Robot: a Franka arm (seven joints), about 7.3 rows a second.
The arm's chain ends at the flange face. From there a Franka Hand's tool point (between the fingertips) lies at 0.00 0.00 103.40 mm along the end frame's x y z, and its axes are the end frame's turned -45 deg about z.
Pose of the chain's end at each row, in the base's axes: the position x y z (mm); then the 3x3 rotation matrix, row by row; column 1 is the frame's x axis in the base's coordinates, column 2 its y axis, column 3 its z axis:
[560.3, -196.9, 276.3], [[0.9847, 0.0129, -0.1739], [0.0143, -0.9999, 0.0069], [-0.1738, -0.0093, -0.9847]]
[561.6, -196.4, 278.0], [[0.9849, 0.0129, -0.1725], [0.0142, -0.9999, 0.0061], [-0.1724, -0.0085, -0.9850]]
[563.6, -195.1, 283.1], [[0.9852, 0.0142, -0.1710], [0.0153, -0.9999, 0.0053], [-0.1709, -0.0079, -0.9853]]
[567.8, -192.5, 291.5], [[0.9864, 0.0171, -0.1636], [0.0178, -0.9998, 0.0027], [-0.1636, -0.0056, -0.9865]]
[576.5, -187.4, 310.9], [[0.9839, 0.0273, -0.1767], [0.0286, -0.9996, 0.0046], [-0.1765, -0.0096, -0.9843]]
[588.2, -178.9, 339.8], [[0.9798, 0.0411, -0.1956], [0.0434, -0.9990, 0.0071], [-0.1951, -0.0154, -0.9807]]
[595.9, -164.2, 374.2], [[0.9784, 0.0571, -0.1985], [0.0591, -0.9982, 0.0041], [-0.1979, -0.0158, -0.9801]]
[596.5, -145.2, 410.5], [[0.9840, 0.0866, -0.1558], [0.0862, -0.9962, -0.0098], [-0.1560, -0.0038, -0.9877]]
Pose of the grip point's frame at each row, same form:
[542.3, -196.2, 174.5], [[0.6872, 0.7054, -0.1739], [0.7171, -0.6969, 0.0069], [-0.1163, -0.1295, -0.9847]]
[543.8, -195.8, 176.2], [[0.6873, 0.7056, -0.1725], [0.7171, -0.6970, 0.0061], [-0.1159, -0.1279, -0.9850]]
[545.9, -194.6, 181.2], [[0.6866, 0.7067, -0.1710], [0.7179, -0.6962, 0.0053], [-0.1153, -0.1264, -0.9853]]
[550.9, -192.2, 189.5], [[0.6854, 0.7096, -0.1636], [0.7196, -0.6944, 0.0027], [-0.1117, -0.1196, -0.9865]]
[558.2, -186.9, 209.1], [[0.6764, 0.7150, -0.1767], [0.7270, -0.6866, 0.0046], [-0.1180, -0.1316, -0.9843]]
[568.0, -178.2, 238.4], [[0.6638, 0.7219, -0.1956], [0.7371, -0.6757, 0.0071], [-0.1271, -0.1488, -0.9807]]
[575.4, -163.8, 272.9], [[0.6515, 0.7322, -0.1985], [0.7476, -0.6640, 0.0041], [-0.1288, -0.1511, -0.9801]]
[580.4, -146.2, 308.4], [[0.6346, 0.7570, -0.1558], [0.7654, -0.6435, -0.0098], [-0.1076, -0.1130, -0.9877]]

